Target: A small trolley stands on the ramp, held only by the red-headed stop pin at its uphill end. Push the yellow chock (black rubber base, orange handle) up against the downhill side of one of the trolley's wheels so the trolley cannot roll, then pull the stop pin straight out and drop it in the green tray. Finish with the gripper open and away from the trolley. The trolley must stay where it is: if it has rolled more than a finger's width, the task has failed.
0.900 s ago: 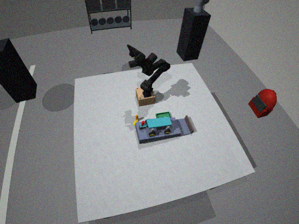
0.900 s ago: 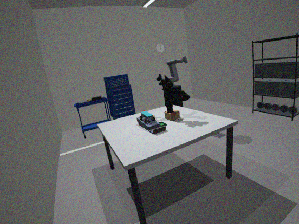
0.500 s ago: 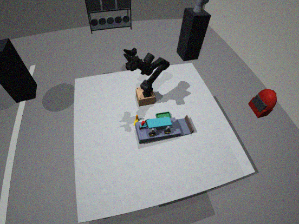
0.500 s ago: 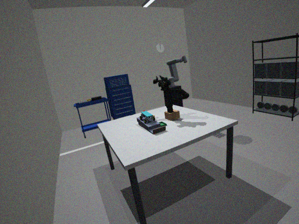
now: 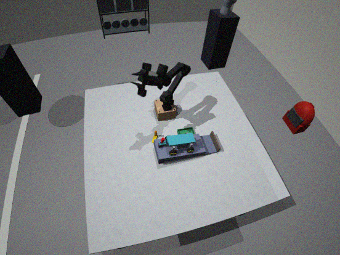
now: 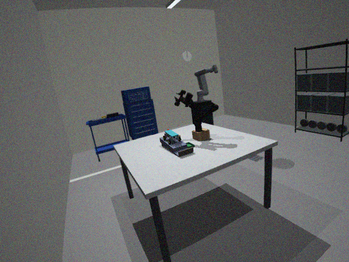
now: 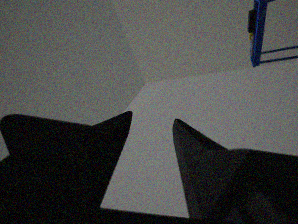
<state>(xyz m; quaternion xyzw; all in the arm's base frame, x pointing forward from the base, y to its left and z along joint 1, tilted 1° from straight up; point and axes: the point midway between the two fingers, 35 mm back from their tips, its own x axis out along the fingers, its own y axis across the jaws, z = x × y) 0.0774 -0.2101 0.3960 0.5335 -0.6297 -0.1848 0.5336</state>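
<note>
My gripper tip is 480 mm above the yellow chock, 100 mm to the right of it and 100 mm short of it. Also, from my gripper tip: red-headed stop pin 370 mm below, 220 mm ahead, 110 mm to the left; teal trolley 390 mm below, 240 mm ahead, 220 mm to the left; grey ramp 450 mm below, 250 mm ahead, 230 mm to the left.
</note>
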